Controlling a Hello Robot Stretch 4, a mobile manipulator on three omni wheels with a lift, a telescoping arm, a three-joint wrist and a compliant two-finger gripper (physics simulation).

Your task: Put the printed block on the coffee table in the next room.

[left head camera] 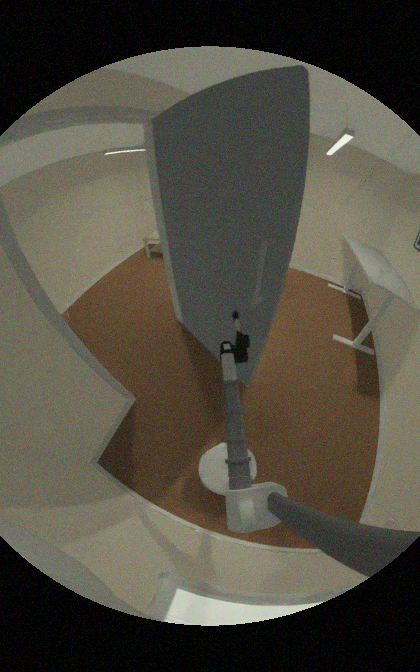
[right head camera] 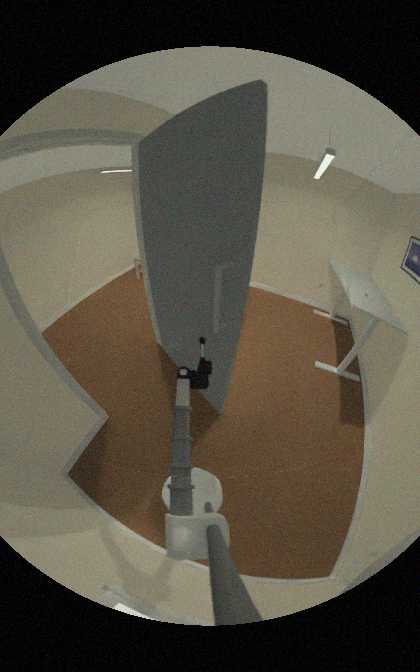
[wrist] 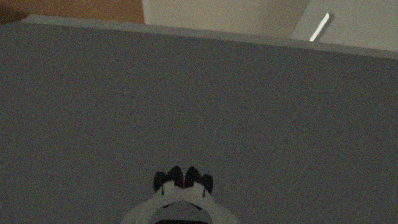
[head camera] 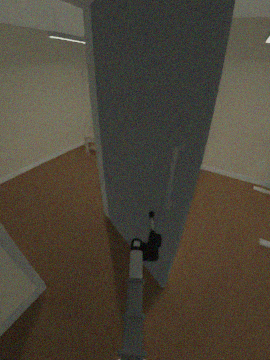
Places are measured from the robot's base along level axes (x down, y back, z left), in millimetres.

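Pixels of known places: gripper, fingertip midpoint: (wrist: 183, 179) (head camera: 151, 213).
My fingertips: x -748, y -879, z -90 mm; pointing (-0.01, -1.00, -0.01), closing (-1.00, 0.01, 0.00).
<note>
Behind a point stands the place of what it marks.
My gripper (head camera: 151, 214) {x -748, y -879, z -90 mm} (left head camera: 235, 315) (right head camera: 202, 340) (wrist: 183, 179) {x -748, y -879, z -90 mm} is shut, its dark fingertips close together with no block visible between them. It is in front of a large grey door panel (head camera: 155, 100) {x -1435, y -928, z -67 mm} (left head camera: 230, 175) (right head camera: 200, 200) (wrist: 200, 110) {x -772, y -1025, z 6 mm}, which fills most of the wrist view. Part of a low pale table (head camera: 87, 145) {x -206, y -3427, z 1184 mm} (left head camera: 151, 241) (right head camera: 137, 261) shows past the left edge of the door, by the far wall; the rest of it is hidden. I cannot tell whether it is the coffee table. The printed block does not show in these views.
The door stands ajar ahead of the arm (head camera: 134, 300) {x -854, y -312, z 0 mm} (left head camera: 236, 425) (right head camera: 181, 440). A wall corner juts out at the left (left head camera: 131, 400) (right head camera: 104, 417). A white table (left head camera: 380, 272) (right head camera: 367, 295) with T-shaped feet stands at the right wall. A picture (right head camera: 414, 257) hangs nearby.
</note>
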